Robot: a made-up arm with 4 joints.
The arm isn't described. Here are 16 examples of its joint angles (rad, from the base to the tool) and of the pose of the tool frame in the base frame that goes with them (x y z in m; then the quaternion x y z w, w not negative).
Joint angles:
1: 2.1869 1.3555 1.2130 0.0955
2: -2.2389 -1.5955 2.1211 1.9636
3: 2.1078 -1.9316 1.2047 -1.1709
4: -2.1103 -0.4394 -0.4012 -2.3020
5: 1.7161 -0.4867 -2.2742 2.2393
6: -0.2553 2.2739 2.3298 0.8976
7: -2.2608 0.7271 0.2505 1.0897
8: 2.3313 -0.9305 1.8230 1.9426
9: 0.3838 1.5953 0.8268 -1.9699
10: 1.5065 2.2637 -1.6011 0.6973
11: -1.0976 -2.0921 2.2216 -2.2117
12: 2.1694 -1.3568 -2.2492 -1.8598
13: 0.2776 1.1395 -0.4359 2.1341
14: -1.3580 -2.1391 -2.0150 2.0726
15: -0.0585 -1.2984 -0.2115 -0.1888
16: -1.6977 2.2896 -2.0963 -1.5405
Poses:
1: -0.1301 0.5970 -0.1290 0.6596 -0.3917 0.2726 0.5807
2: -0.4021 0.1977 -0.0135 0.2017 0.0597 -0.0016 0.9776
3: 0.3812 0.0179 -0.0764 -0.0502 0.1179 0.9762 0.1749
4: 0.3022 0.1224 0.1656 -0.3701 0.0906 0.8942 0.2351
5: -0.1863 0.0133 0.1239 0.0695 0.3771 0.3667 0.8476
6: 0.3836 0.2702 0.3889 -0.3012 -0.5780 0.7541 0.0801
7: 0.1885 0.6299 0.2668 0.2224 0.5424 -0.7601 0.2805
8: -0.0430 0.3850 0.5652 -0.2143 0.8012 -0.2312 0.5087
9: -0.3968 0.0623 0.1278 -0.1835 0.2139 0.0504 0.9581
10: -0.0691 0.5357 0.0610 -0.1580 0.4124 -0.8454 0.3006
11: -0.4432 0.1225 -0.0801 0.7832 0.0814 0.5695 0.2359
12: -0.1785 0.3130 0.5113 0.9740 0.0906 -0.0269 0.2060
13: -0.3970 0.2396 0.2673 -0.9386 -0.1111 -0.3230 0.0495
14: 0.1558 0.3603 0.2900 0.2846 -0.9012 0.3243 0.0415
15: -0.2321 -0.1273 0.1570 -0.6702 0.0770 0.1094 0.7300
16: -0.0418 0.1623 -0.2688 -0.0988 -0.1904 -0.3303 0.9192
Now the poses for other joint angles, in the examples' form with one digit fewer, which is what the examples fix.
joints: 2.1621 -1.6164 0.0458 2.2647
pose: 0.451 0.270 0.140 0.142 -0.846 0.285 0.427
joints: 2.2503 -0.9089 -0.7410 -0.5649
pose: -0.006 -0.152 0.096 -0.592 -0.596 -0.411 0.353
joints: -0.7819 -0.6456 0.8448 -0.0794
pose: -0.474 0.196 0.043 -0.449 0.219 -0.241 0.832
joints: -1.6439 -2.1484 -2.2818 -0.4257
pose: 0.089 -0.057 -0.202 -0.161 -0.555 -0.696 0.426
